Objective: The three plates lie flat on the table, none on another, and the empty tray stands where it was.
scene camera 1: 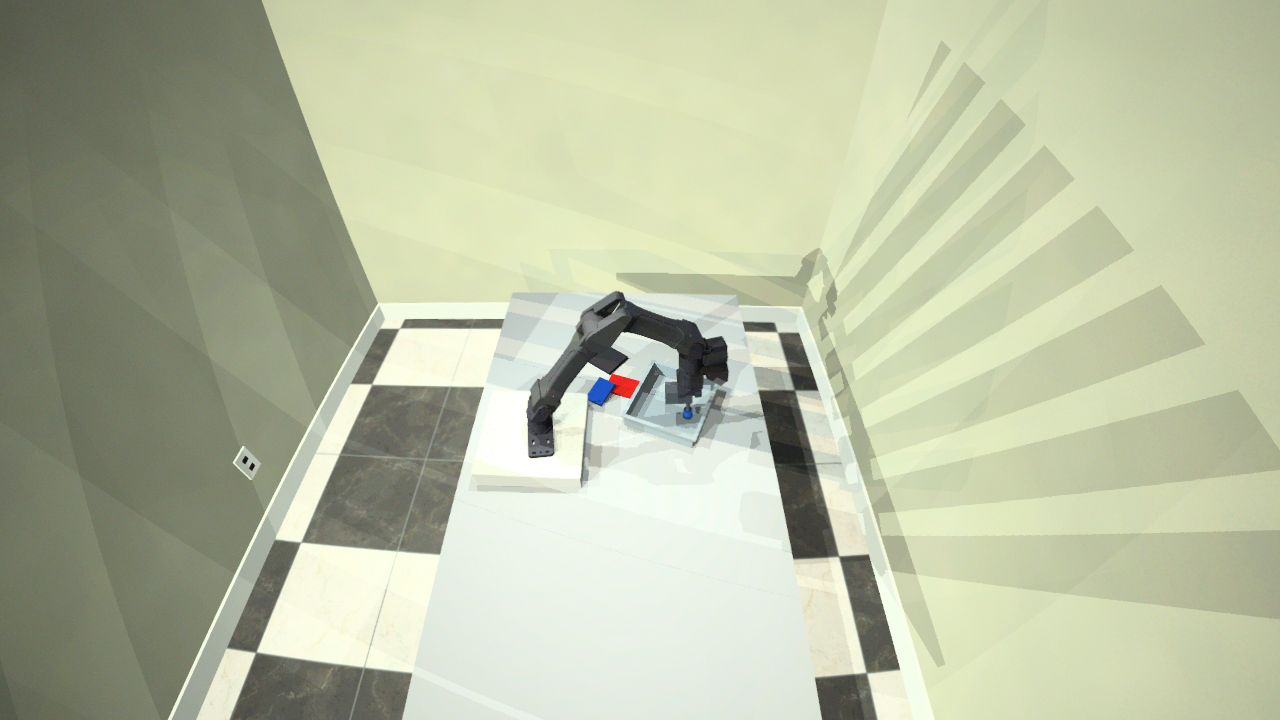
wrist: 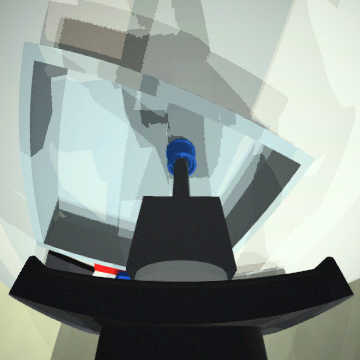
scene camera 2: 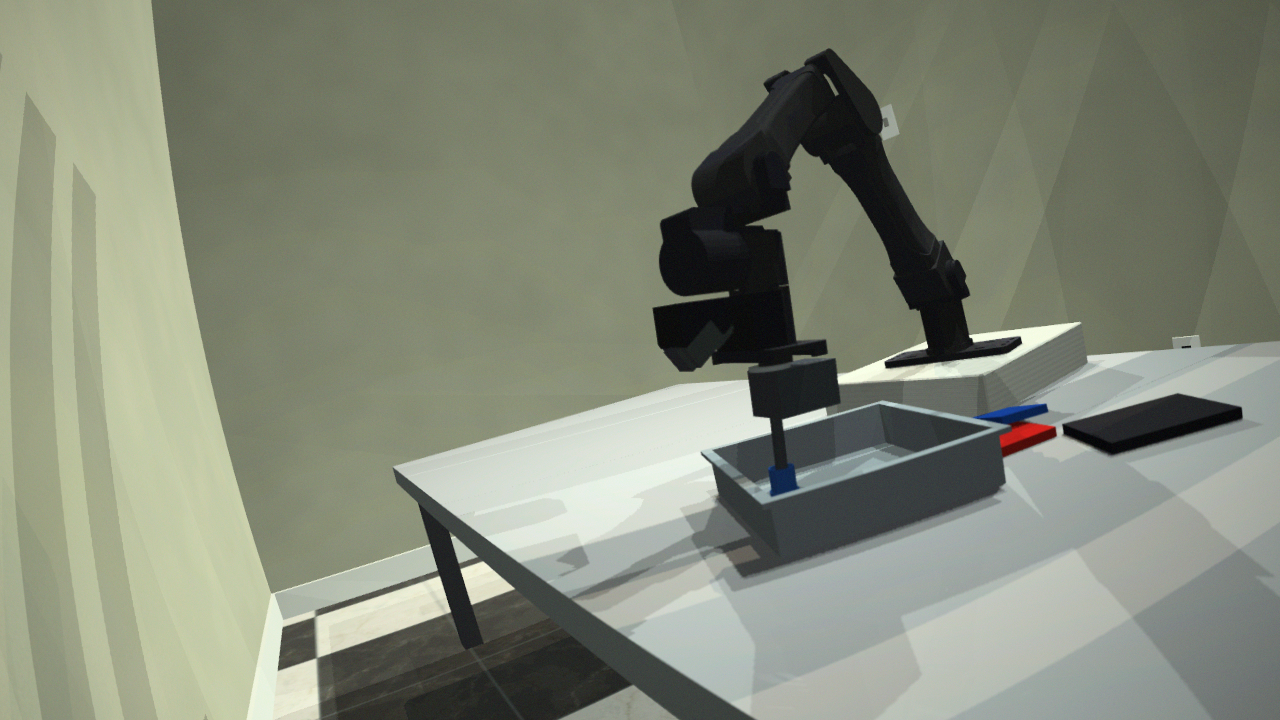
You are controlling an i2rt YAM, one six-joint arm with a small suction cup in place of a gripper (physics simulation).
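Where they show: end effector, tool point: (scene camera 1: pixel 687 415) (wrist: pixel 180 151); arm's base, origin of the base link: (scene camera 1: pixel 540 427) (scene camera 2: pixel 951 356).
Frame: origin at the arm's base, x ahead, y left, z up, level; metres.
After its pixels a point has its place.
The grey tray (scene camera 1: pixel 657 433) {y -0.036, x 0.328, z -0.043 m} (scene camera 2: pixel 895 510) {y 0.158, x 0.452, z -0.047 m} (wrist: pixel 27 150) {y 0.143, x 0.475, z -0.006 m} stands upright on the table and holds no plate. My suction gripper (scene camera 1: pixel 687 412) (scene camera 2: pixel 783 480) (wrist: pixel 181 156) points down with its blue cup inside the tray, below rim level; no plate hangs from it. Contact with the tray floor cannot be told. The blue plate (scene camera 1: pixel 601 391) {y 0.142, x 0.185, z -0.040 m} (scene camera 2: pixel 1015 413) {y 0.173, x 0.216, z -0.033 m} overlaps an edge of the red plate (scene camera 1: pixel 625 385) {y 0.163, x 0.263, z -0.047 m} (scene camera 2: pixel 1029 437) {y 0.201, x 0.259, z -0.047 m} and looks slightly tilted. The black plate (scene camera 1: pixel 610 360) {y 0.277, x 0.229, z -0.046 m} (scene camera 2: pixel 1154 422) {y 0.315, x 0.230, z -0.046 m} lies flat apart from them, partly behind the arm in scene camera 1. The wrist view shows parts of the plates.
The arm's base stands on a white block (scene camera 1: pixel 501 447) {y -0.057, x -0.108, z 0.002 m} (scene camera 2: pixel 921 386) {y 0.014, x 0.128, z -0.014 m}, left of the tray in scene camera 1, with the blue plate near its corner. The arm arches over the table (scene camera 1: pixel 608 582) {y -0.438, x 0.138, z -0.057 m} (scene camera 2: pixel 1029 626) {y 0.314, x 0.574, z -0.056 m} above the plates' side. The table's far edge lies beyond the tray.
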